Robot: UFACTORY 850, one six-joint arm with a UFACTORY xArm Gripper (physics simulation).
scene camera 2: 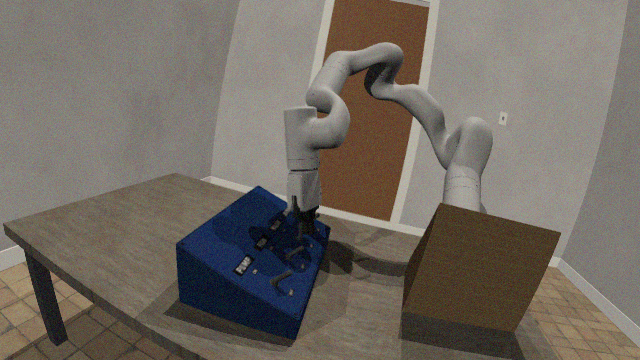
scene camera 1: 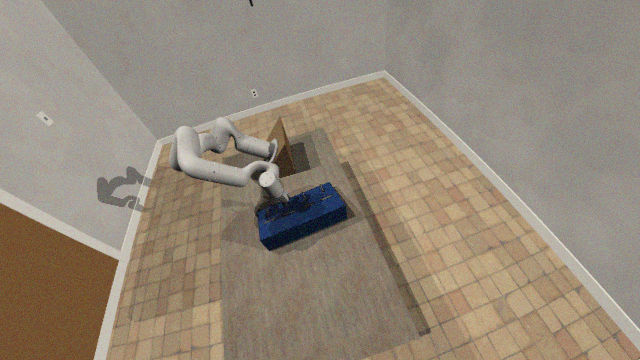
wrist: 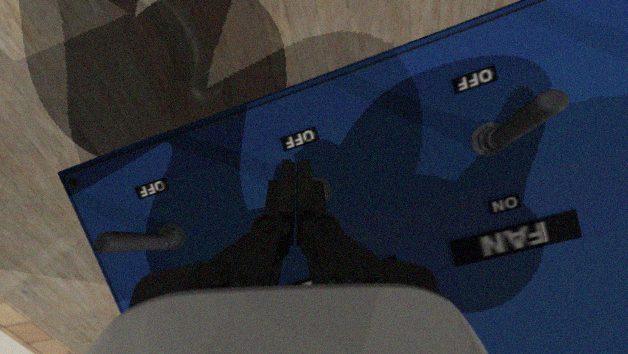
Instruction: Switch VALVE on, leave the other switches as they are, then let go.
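A blue switch box [scene camera 1: 310, 222] [scene camera 2: 225, 270] [wrist: 590, 165] stands on the table. My gripper [scene camera 2: 306, 231] [wrist: 295, 178] is shut and empty, its tips low over the box's sloped face. In the wrist view they are just below the middle OFF label [wrist: 299, 138]. Part of the VALVE switch's round base [wrist: 325, 191] shows right beside the fingers; its lever and ON label are hidden behind them, so its position cannot be told. The FAN lever [wrist: 525, 120] leans to the OFF side. Another lever [wrist: 137, 241] is at the left; its name label is hidden.
The PUMP label [scene camera 2: 243, 265] and PUMP lever [scene camera 2: 281, 281] are at the box's near end in scene view 2. A brown upright block [scene camera 1: 281, 145] [scene camera 2: 480, 270] stands by the arm's base. The box rests on a wooden table [scene camera 1: 300, 305] [scene camera 2: 125, 215].
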